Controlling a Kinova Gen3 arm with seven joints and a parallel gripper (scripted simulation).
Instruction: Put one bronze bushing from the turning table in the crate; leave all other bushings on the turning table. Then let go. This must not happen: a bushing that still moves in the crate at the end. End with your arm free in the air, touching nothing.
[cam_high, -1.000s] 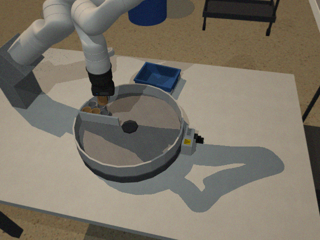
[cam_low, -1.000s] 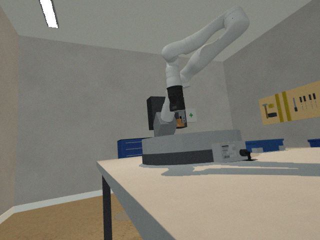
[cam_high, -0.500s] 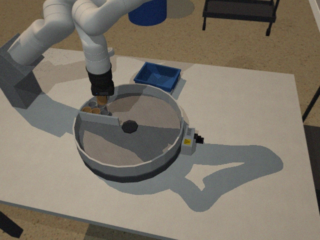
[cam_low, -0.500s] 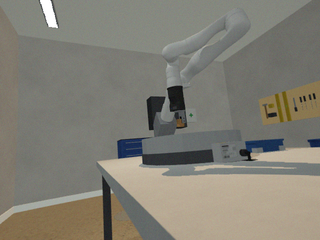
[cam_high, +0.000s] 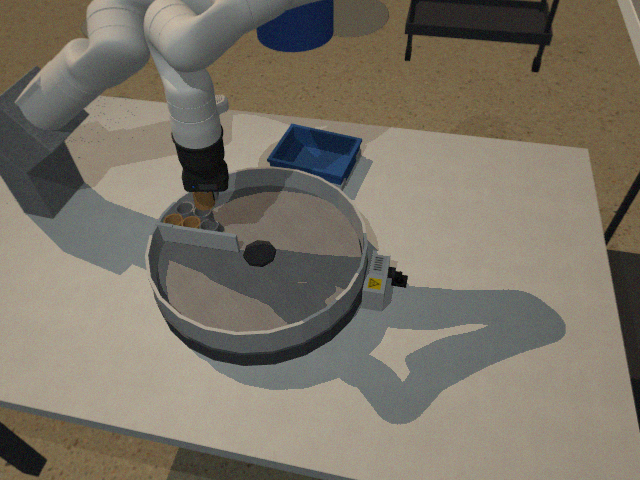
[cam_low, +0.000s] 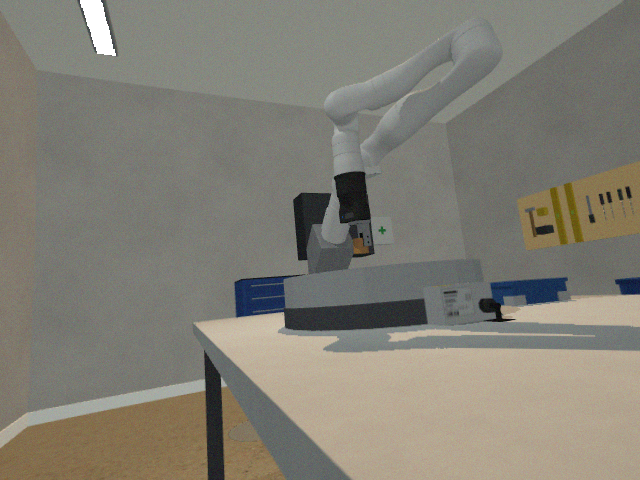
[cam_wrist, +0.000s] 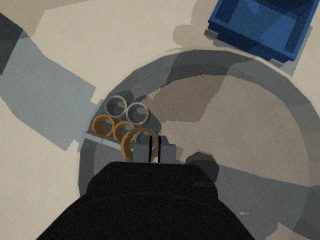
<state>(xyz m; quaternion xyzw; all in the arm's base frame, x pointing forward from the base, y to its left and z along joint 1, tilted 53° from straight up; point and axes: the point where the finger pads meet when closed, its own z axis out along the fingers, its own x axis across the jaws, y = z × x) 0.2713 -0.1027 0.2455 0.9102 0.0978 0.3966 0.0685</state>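
My gripper is now 290 mm to the right of the blue crate, 180 mm short of it and 160 mm above it. From my hand the other things lie so: turning table 140 mm below, 100 mm ahead, 50 mm to the right.
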